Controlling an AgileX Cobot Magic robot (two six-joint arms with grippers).
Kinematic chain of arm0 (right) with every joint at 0, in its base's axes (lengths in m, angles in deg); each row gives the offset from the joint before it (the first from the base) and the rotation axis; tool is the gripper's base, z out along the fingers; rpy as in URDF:
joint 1: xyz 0 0 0.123 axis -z
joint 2: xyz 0 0 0 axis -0.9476 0.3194 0
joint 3: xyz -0.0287 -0.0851 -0.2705 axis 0.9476 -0.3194 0
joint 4: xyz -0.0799 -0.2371 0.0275 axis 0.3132 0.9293 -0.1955
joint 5: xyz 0 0 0 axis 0.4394 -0.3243 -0.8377
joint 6: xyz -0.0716 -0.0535 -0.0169 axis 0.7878 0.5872 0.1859
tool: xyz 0 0 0 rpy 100.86 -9.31 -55.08
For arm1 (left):
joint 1: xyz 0 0 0.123 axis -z
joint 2: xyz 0 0 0 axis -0.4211 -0.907 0
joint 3: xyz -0.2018 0.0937 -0.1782 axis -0.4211 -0.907 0
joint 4: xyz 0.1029 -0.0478 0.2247 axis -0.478 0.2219 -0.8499
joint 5: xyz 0 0 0 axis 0.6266 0.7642 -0.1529
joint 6: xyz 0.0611 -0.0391 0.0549 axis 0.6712 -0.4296 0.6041
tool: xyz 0 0 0 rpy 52.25 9.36 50.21
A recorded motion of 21 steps. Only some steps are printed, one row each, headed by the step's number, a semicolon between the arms.
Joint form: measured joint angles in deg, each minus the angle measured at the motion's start. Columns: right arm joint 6, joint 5, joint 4, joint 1, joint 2, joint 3; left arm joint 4, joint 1, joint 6, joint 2, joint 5, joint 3.
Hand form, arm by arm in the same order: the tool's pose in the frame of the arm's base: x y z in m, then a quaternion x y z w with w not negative. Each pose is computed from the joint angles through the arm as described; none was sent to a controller.
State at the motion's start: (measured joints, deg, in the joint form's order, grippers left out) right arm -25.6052 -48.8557 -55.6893 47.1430 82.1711 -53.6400; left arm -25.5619 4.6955 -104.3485 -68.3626 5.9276 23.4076
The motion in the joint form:
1: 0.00 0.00 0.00 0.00 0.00 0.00; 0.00 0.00 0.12 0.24 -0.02 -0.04
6: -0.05 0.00 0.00 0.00 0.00 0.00; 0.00 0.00 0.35 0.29 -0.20 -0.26
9: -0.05 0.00 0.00 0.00 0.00 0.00; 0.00 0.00 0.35 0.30 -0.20 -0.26
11: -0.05 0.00 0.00 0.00 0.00 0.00; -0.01 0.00 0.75 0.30 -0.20 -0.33
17: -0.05 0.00 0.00 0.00 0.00 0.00; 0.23 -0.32 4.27 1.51 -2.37 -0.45
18: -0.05 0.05 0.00 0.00 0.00 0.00; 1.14 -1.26 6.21 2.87 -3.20 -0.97
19: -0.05 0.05 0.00 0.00 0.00 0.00; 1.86 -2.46 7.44 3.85 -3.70 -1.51
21: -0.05 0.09 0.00 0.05 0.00 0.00; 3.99 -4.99 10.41 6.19 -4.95 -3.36
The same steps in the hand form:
1: 0.0011 -0.0003 0.3681 -0.10698 0.52693 0.17952 0.82381; 0.0715 -0.0333 0.3210 0.13154 0.77587 -0.16857 0.59356
6: 0.0011 -0.0003 0.3681 -0.10675 0.52698 0.17988 0.82373; 0.0716 -0.0334 0.3201 0.13329 0.77552 -0.16749 0.59393
9: 0.0011 -0.0003 0.3681 -0.10675 0.52698 0.17988 0.82373; 0.0715 -0.0334 0.3201 0.13328 0.77547 -0.16751 0.59399
11: 0.0011 -0.0003 0.3681 -0.10675 0.52698 0.17988 0.82373; 0.0716 -0.0334 0.3197 0.13611 0.77535 -0.16520 0.59415
17: 0.0011 -0.0003 0.3681 -0.10675 0.52698 0.17988 0.82373; 0.0686 -0.0319 0.3239 0.15464 0.75389 -0.15487 0.61948
18: 0.0011 -0.0003 0.3682 -0.10669 0.52662 0.17994 0.82396; 0.0653 -0.0296 0.3239 0.15637 0.74430 -0.14971 0.63179
19: 0.0011 -0.0003 0.3682 -0.10669 0.52662 0.17994 0.82396; 0.0634 -0.0276 0.3228 0.15310 0.73975 -0.14364 0.63930
21: 0.0010 -0.0003 0.3682 -0.10642 0.52637 0.17963 0.82422; 0.0592 -0.0239 0.3168 0.14676 0.73132 -0.13218 0.65281

